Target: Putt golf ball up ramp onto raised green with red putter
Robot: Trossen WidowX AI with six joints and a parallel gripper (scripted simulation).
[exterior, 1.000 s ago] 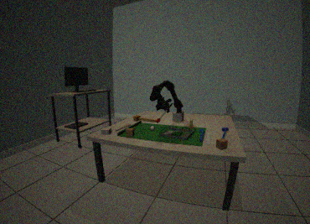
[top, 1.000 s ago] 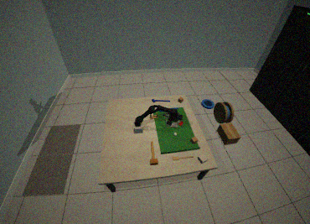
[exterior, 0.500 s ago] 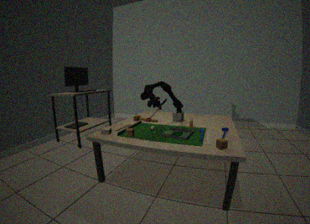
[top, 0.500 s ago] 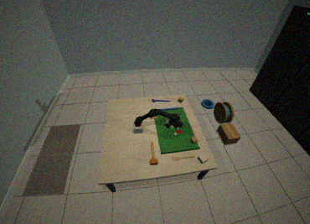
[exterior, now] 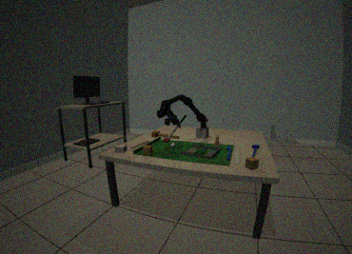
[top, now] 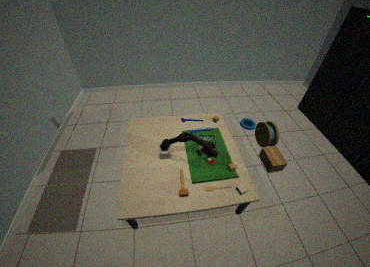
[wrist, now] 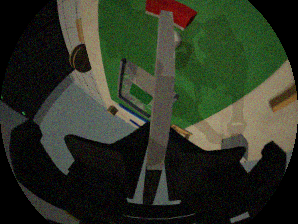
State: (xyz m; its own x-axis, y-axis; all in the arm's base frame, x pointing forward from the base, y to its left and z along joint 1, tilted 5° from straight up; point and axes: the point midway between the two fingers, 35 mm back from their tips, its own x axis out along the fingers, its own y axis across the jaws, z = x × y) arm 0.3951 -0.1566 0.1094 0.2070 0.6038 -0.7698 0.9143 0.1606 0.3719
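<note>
Right now the white golf ball is 5 cm ahead of my gripper tip, 5 cm to the right of it and 15 cm below it. From my gripper tip the other things lie so: blue tool (3 cm ahead, 63 cm to the left, 16 cm below); red putter (1 cm ahead, 4 cm to the right, 2 cm below); green mat (7 cm ahead, 8 cm to the left, 17 cm below).
</note>
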